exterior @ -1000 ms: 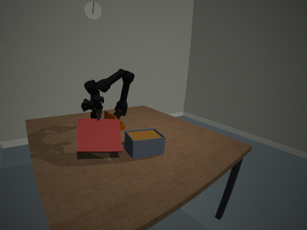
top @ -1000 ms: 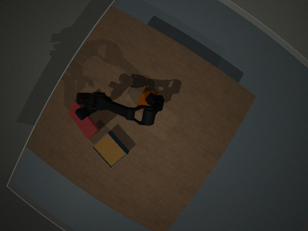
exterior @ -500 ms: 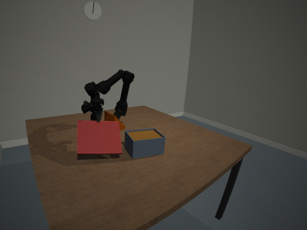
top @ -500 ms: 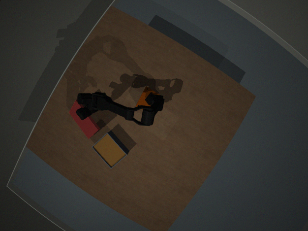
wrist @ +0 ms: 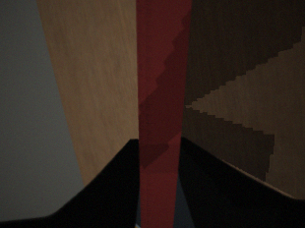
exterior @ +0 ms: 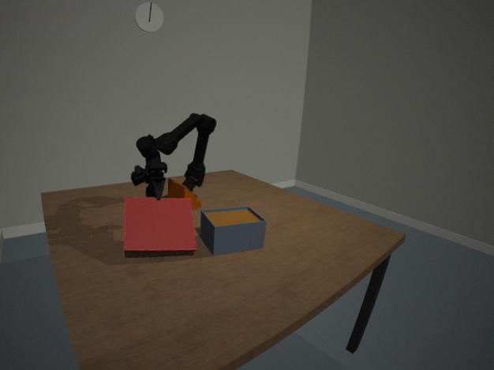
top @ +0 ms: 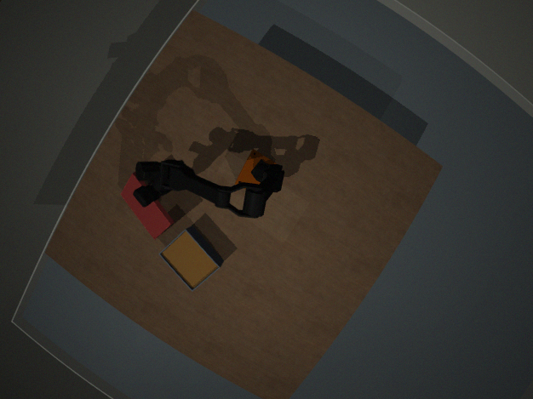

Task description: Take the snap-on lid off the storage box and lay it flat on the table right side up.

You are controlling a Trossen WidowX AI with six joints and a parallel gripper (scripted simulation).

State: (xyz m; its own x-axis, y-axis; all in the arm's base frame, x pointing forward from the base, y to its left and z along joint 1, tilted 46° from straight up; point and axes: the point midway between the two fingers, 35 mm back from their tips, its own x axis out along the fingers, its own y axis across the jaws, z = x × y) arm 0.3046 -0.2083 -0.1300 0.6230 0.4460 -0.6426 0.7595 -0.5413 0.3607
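Now: the red lid 6 cm ahead of my gripper tip, 5 cm below it and 2 cm to the right of it. Also, from my gripper tip: blue-grey storage box (24 cm to the left, 11 cm ahead, 10 cm below).
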